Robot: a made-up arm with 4 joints.
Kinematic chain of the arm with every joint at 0, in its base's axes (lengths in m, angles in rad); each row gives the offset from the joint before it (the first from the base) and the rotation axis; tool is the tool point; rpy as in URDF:
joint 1: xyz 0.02 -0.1 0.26 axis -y
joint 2: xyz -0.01 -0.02 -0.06 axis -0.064 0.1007 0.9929
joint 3: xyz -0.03 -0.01 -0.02 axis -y
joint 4: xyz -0.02 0.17 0 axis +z
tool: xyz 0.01 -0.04 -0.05 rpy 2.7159 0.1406 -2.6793
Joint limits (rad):
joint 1: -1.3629..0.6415
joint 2: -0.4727..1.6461
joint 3: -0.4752..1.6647
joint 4: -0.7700..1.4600
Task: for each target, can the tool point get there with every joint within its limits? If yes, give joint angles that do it. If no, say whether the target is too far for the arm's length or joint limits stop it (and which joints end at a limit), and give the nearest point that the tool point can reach.
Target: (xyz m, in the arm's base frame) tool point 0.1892 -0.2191 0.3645
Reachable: no: joint limits stop it (at a limit: joint 1, joint 2, joint 3) | nearest point 0.1174 -0.0213 0.2364 | short by 0.246 m
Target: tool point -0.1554 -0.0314 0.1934
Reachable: yes | joints -0.4069 0.8585 0.0186 1.1600
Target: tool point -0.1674 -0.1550 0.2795
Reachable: yes | joints -0.7606 1.2610 -0.1064 -0.5646
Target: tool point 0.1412 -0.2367 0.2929
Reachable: no: joint limits stop it (at a limit: joint 1, joint 2, joint 3) | nearest point 0.1214 -0.0227 0.2314 | short by 0.223 m
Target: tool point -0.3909 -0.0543 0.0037
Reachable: no: too far | nearest point -0.1667 -0.0885 0.1436 | short by 0.266 m
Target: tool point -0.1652 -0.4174 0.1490
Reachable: no: too far | nearest point -0.1124 -0.2234 0.1806 | short by 0.204 m
